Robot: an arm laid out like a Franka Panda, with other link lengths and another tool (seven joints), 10 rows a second.
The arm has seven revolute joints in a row. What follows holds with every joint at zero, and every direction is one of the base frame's.
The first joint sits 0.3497 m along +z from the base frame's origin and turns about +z.
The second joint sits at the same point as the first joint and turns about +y.
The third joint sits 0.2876 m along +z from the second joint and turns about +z.
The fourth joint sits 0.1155 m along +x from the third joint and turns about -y.
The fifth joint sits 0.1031 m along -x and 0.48 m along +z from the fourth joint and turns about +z.
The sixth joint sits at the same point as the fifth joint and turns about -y.
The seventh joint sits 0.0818 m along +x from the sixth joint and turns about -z.
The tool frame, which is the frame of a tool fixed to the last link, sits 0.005 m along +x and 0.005 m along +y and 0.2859 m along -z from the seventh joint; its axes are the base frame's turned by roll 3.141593, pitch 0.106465 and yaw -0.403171 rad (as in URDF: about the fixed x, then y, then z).
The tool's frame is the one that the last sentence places.
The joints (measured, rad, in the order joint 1, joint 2, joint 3, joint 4, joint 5, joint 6, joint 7), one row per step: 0.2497, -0.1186, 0.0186, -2.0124, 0.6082, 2.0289, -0.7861; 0.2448, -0.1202, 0.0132, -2.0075, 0.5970, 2.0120, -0.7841; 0.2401, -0.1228, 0.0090, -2.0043, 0.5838, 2.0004, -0.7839; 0.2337, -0.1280, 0.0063, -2.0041, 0.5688, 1.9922, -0.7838; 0.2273, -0.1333, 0.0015, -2.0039, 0.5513, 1.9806, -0.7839; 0.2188, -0.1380, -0.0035, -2.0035, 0.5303, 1.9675, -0.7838; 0.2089, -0.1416, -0.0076, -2.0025, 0.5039, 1.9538, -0.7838
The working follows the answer.
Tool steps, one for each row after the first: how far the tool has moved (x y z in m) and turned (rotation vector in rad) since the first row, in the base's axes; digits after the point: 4 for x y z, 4 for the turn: -0.0002, -0.0076, 0.0014, -0.0086, 0.0064, 0.0007; 0.0002, -0.0151, 0.0026, -0.0193, 0.0077, 0.0018; 0.0006, -0.0235, 0.0039, -0.0320, 0.0062, 0.0014; 0.0006, -0.0337, 0.0046, -0.0468, 0.0070, 0.0013; 0.0007, -0.0460, 0.0045, -0.0652, 0.0093, 0.0004; 0.0009, -0.0598, 0.0034, -0.0889, 0.0117, 0.0005
Tool pose at each row, in the base's axes (x y z in m, rotation vector in rad; rounded; the steps above come from the unrounded poses): 0.6420, 0.3130, 0.3631, -2.5494, -0.5707, -0.0817; 0.6418, 0.3054, 0.3645, -2.5569, -0.5706, -0.0709; 0.6421, 0.2979, 0.3657, -2.5668, -0.5735, -0.0660; 0.6425, 0.2895, 0.3669, -2.5793, -0.5758, -0.0647; 0.6425, 0.2793, 0.3677, -2.5936, -0.5781, -0.0595; 0.6427, 0.2670, 0.3676, -2.6114, -0.5792, -0.0519; 0.6428, 0.2532, 0.3665, -2.6341, -0.5826, -0.0420

